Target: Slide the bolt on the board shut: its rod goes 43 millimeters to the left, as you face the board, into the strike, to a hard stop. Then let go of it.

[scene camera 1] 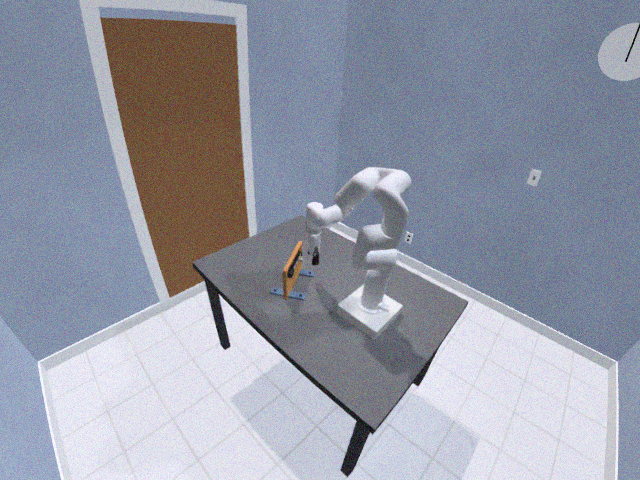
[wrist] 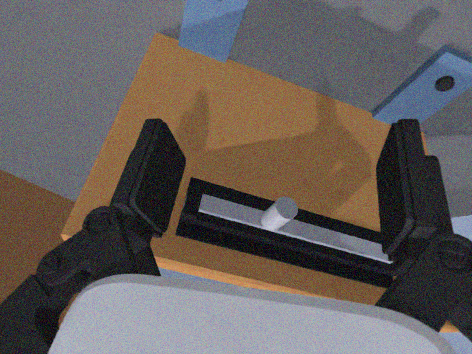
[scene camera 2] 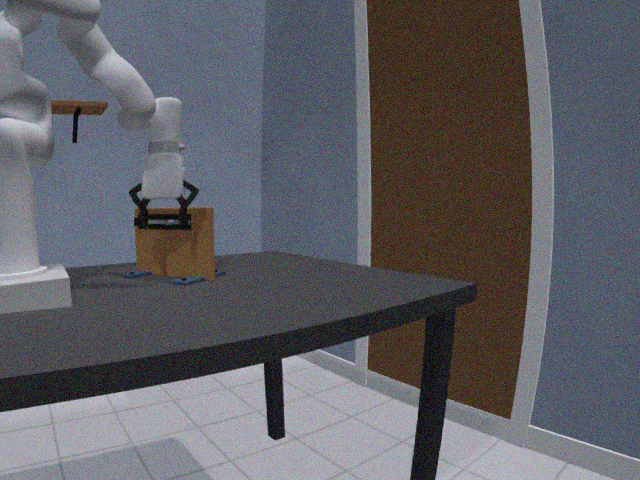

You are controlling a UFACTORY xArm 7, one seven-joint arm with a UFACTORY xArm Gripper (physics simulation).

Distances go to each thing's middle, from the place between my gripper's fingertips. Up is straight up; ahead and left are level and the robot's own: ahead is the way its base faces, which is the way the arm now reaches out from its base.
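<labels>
The grey rod (wrist: 278, 218) has my gripper 40 mm short of it and 70 mm to the right of it. There's an orange board (scene camera 2: 188, 254) too, and that's 60 mm ahead of my hand, 80 mm to the left of it and 50 mm below it.
</labels>
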